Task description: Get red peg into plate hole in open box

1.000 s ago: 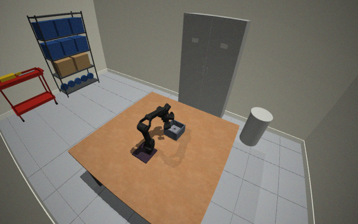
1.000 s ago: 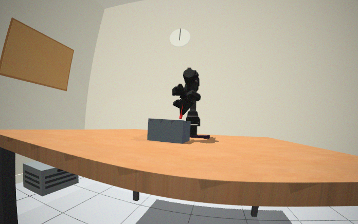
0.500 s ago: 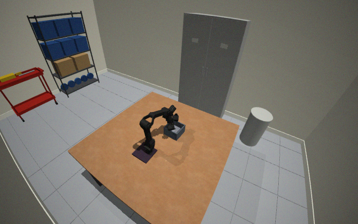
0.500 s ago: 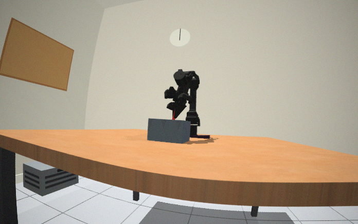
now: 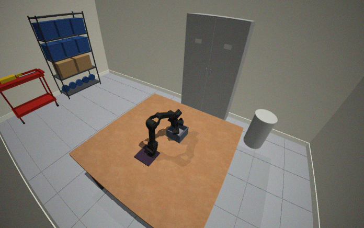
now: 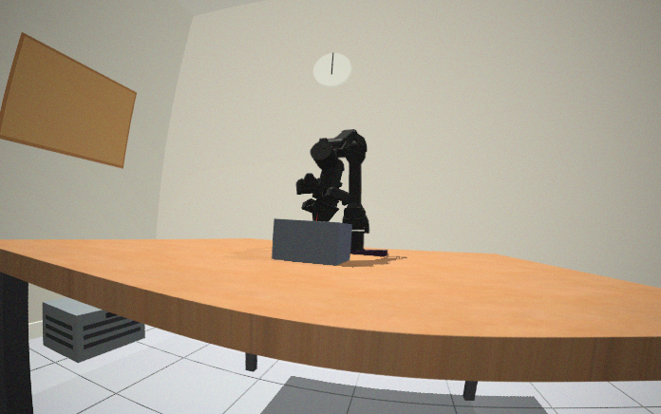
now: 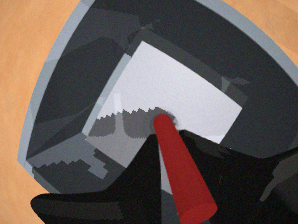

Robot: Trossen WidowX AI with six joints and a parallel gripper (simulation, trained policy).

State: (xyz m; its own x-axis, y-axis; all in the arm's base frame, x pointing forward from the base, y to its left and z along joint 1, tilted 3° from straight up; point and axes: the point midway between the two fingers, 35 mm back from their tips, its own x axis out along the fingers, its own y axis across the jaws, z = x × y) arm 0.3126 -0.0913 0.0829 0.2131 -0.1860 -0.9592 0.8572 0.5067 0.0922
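My gripper tip is now 2 cm below the red peg. From my gripper tip the other things lie so: grey box 1 cm ahead, 4 cm below; then bottom plate 1 cm ahead, 2 cm below.
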